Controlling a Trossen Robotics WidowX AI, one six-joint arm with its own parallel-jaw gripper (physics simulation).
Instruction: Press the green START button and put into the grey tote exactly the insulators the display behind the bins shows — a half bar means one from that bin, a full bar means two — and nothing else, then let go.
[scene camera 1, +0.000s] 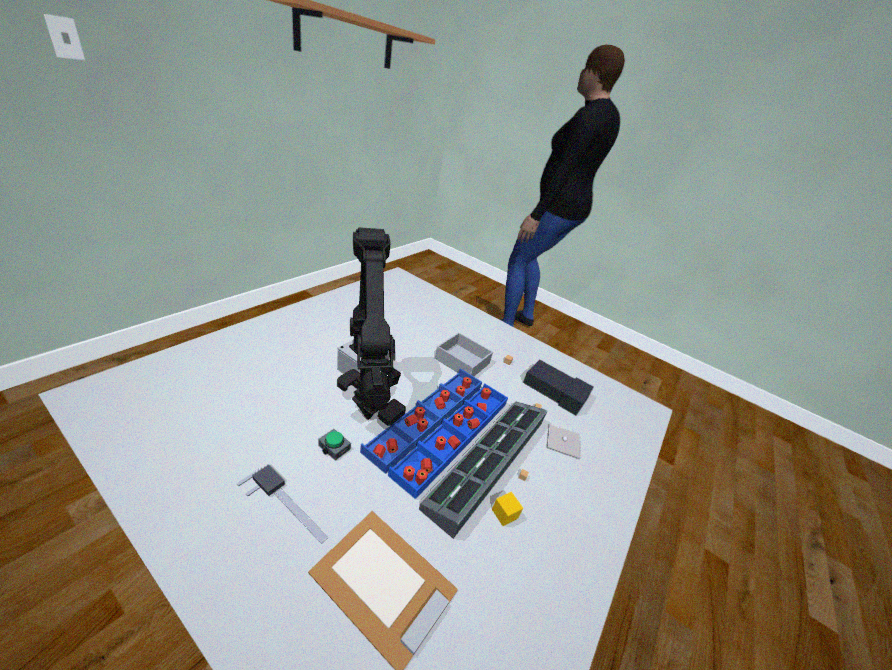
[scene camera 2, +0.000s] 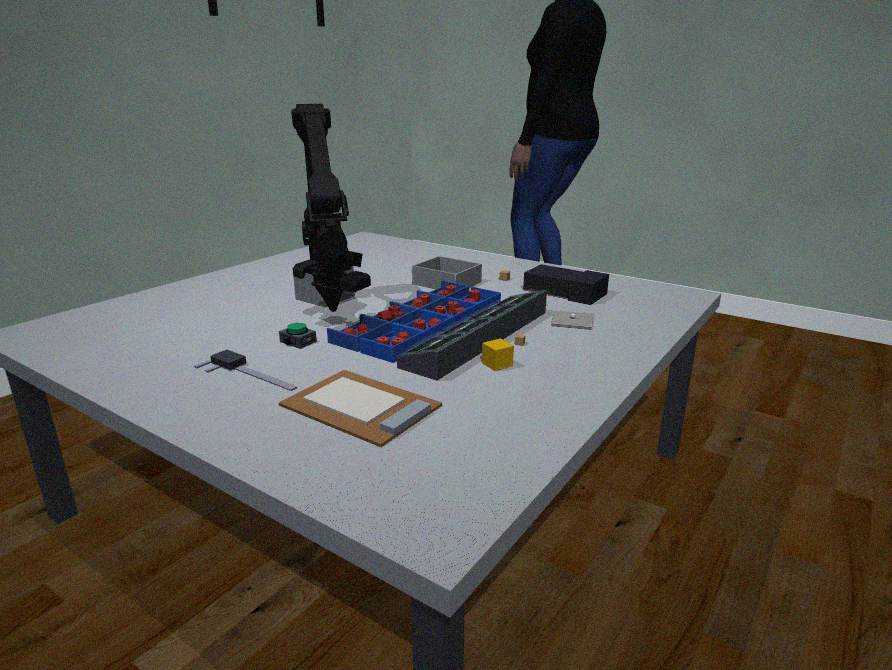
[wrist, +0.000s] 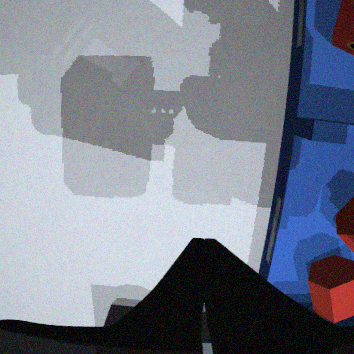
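Note:
My gripper (scene camera 1: 368, 415) (scene camera 2: 332, 309) (wrist: 201, 248) is shut and empty, its tips pointing down above the table between the arm's base and the blue bins. The green START button (scene camera 1: 333, 438) (scene camera 2: 296, 328) stands on a dark housing apart from the bins; in the wrist view a dark corner shows low left, partly behind the fingers. Red insulators (scene camera 1: 421, 424) (scene camera 2: 400, 335) (wrist: 332, 290) lie in the blue bins (scene camera 1: 416, 492) (scene camera 2: 380, 352) (wrist: 280, 200). The grey tote (scene camera 1: 472, 365) (scene camera 2: 461, 276) shows no insulator inside. The dark display (scene camera 1: 448, 520) (scene camera 2: 420, 365) has thin pale bars, too small to read.
A yellow cube (scene camera 1: 507, 508) (scene camera 2: 497, 354), small wooden cubes (scene camera 1: 523, 474) (scene camera 2: 504, 275) and a light plate (scene camera 1: 563, 441) (scene camera 2: 573, 320) lie beyond the display. A black box (scene camera 1: 558, 386) (scene camera 2: 565, 282) is farther right. Calipers (scene camera 1: 268, 479) (scene camera 2: 228, 359) and a clipboard (scene camera 1: 342, 555) (scene camera 2: 302, 403) lie near the front.

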